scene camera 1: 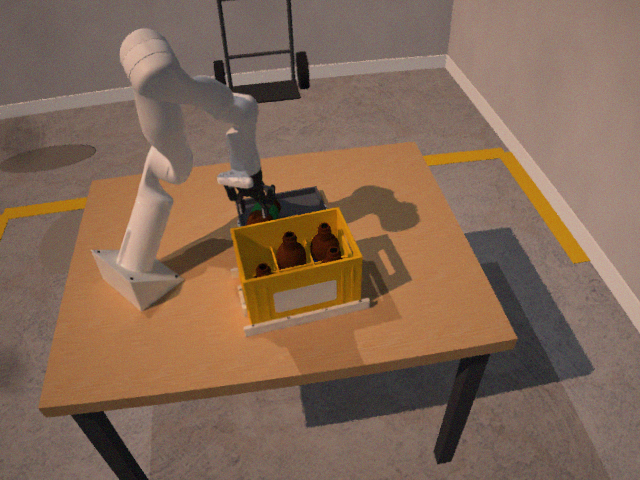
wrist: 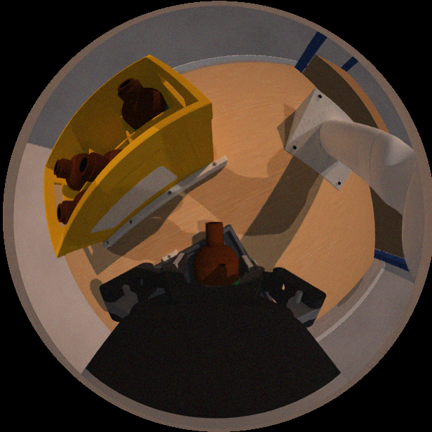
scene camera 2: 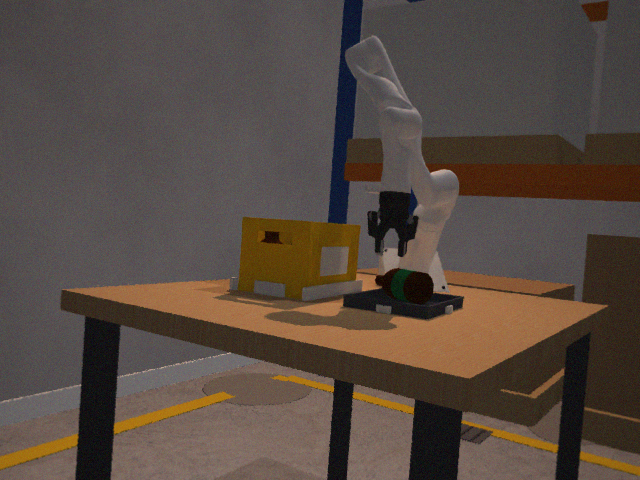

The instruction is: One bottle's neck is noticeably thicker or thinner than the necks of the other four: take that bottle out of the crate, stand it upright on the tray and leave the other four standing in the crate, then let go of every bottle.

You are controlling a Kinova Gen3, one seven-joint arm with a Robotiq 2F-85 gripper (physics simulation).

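Frame: origin at the arm's base, x right, y ahead, z up, level; centimetres.
Where they show: gripper, between the fingertips: (scene camera 1: pixel 254 214) (scene camera 2: pixel 390 256); arm's base, origin of its link: (scene camera 1: pixel 134 264) (scene camera 2: pixel 413 266).
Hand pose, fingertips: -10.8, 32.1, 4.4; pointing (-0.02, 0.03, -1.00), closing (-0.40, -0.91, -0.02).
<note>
Each offset is from my fingertips to the top centre of the thing, as dx, dy, dz. Level surfaces: height alone.
A brown bottle with a green label {-3.8, +1.1, -2.7} (scene camera 1: pixel 258 219) (scene camera 2: pixel 418 286) (wrist: pixel 216 264) lies on its side in the dark grey tray {-9.4, +7.3, -8.0} (scene camera 1: pixel 306 198) (scene camera 2: pixel 361 304) (wrist: pixel 236 240), its neck pointing toward the crate over the tray's rim. The yellow crate {+19.6, +10.0, +6.9} (scene camera 1: pixel 258 304) (scene camera 2: pixel 276 268) (wrist: pixel 200 135) holds several upright brown bottles, among them one {+15.6, +9.0, +5.7} (scene camera 1: pixel 291 254) (wrist: pixel 145 107) whose neck shows; lower parts are hidden by the walls. My gripper (scene camera 1: pixel 253 210) (scene camera 2: pixel 390 252) (wrist: pixel 212 262) is open and empty, pointing down above the lying bottle, with a gap below the fingertips in the scene camera 2 view.
White strips (scene camera 1: pixel 310 316) (scene camera 2: pixel 330 290) (wrist: pixel 170 192) edge the crate's base on the wooden table {dz -10.6} (scene camera 1: pixel 170 351) (scene camera 2: pixel 320 330) (wrist: pixel 240 100). The arm's white base (scene camera 1: pixel 136 281) (wrist: pixel 310 130) stands on the same table. A hand truck (scene camera 1: pixel 266 91) stands on the floor behind.
</note>
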